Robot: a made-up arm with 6 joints.
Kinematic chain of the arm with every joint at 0, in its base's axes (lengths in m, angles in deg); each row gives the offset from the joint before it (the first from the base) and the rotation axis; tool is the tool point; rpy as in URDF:
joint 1: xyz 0 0 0.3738 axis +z
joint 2: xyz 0 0 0 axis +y
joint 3: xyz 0.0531 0 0.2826 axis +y
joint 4: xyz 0.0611 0 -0.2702 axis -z
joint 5: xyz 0 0 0 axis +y
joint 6: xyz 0.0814 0 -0.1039 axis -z
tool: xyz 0 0 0 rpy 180 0 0
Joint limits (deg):
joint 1: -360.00..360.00
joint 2: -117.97..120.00
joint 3: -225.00..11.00
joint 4: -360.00..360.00
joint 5: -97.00..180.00
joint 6: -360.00..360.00
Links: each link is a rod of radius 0.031 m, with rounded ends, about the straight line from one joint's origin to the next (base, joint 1, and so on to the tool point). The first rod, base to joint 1, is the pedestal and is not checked.
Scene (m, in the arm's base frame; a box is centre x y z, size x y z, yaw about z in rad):
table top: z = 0
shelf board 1: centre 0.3 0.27 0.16 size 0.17 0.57 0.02 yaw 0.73
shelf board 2: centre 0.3 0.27 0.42 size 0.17 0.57 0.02 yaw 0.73
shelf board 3: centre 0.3 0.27 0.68 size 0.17 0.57 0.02 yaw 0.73
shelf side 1: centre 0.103 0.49 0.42 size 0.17 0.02 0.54 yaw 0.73
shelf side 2: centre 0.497 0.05 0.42 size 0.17 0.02 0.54 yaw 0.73
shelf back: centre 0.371 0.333 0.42 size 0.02 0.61 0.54 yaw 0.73
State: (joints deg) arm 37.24 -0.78 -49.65 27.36 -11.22 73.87
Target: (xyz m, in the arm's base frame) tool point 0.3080 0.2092 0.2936
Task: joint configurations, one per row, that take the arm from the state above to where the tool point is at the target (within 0.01 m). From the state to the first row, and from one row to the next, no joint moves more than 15 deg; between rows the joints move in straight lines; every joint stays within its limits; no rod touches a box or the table.
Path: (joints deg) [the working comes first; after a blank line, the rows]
Joints at the target: 40.51 20.66 -33.96 27.52 -4.18 73.87
Straight joint move there: touches shelf board 2.

1: 37.01 -15.18 -36.64 29.02 -14.42 73.87
2: 36.78 -29.58 -23.64 30.68 -17.63 73.87
3: 36.55 -43.97 -10.63 32.35 -20.83 73.87
4: 38.06 -29.12 -7.93 32.07 -15.45 73.87
5: 39.58 -14.26 -5.24 31.79 -10.08 73.87
6: 41.09 0.60 -2.54 31.51 -4.70 73.87
7: 40.89 7.29 -13.01 30.18 -4.53 73.87
8: 40.70 13.98 -23.48 28.85 -4.36 73.87
9: 40.51 20.66 -33.96 27.52 -4.18 73.87

